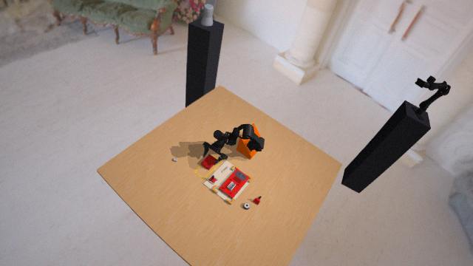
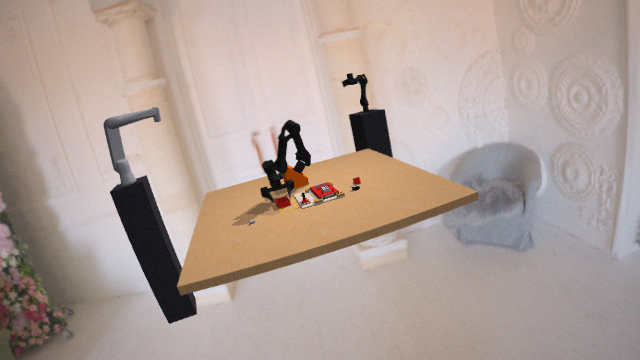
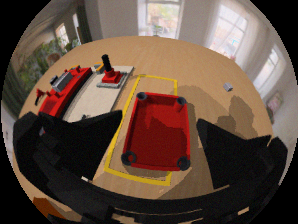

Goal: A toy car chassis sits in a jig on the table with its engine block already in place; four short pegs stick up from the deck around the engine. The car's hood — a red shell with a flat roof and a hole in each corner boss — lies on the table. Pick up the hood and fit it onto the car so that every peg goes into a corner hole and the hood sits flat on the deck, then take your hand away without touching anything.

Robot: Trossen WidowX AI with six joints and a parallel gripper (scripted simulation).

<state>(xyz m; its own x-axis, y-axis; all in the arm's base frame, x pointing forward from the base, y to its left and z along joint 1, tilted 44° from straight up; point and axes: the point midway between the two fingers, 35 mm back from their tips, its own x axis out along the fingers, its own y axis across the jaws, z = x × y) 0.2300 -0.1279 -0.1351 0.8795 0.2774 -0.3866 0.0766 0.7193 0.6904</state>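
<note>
Now: gripper tip 2 cm above the red hood and 1 cm past it. The rest, counted from my gripper tip: jig 20 cm to the left, 5 cm ahead, 2 cm below; then grey wheel 37 cm to the left, 14 cm ahead, 2 cm below.
</note>
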